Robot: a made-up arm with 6 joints. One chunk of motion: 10 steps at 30 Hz.
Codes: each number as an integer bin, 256 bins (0 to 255) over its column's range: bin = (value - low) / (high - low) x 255, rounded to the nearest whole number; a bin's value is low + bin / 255 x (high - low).
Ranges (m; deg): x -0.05..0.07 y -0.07..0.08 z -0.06..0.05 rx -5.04..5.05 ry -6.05..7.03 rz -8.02..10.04
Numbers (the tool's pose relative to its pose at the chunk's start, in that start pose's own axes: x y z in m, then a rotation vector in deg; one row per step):
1: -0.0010 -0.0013 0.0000 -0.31 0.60 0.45
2: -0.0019 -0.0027 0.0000 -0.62 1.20 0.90
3: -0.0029 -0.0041 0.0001 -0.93 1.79 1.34
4: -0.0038 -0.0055 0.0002 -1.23 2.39 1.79
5: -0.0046 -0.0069 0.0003 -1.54 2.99 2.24
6: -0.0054 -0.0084 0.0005 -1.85 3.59 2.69
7: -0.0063 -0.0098 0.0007 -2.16 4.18 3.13
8: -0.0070 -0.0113 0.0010 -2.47 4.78 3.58
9: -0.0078 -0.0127 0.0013 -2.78 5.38 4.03
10: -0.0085 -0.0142 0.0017 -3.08 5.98 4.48
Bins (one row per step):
1: 104 117 139 120 130 120
2: 102 114 139 112 141 126
3: 100 112 139 104 153 132
4: 98 110 140 96 165 139
5: 96 107 140 88 176 145
6: 95 105 140 81 188 151
7: 93 102 141 73 199 157
8: 91 100 141 65 211 164
9: 90 97 142 57 223 170
10: 88 95 143 50 235 176

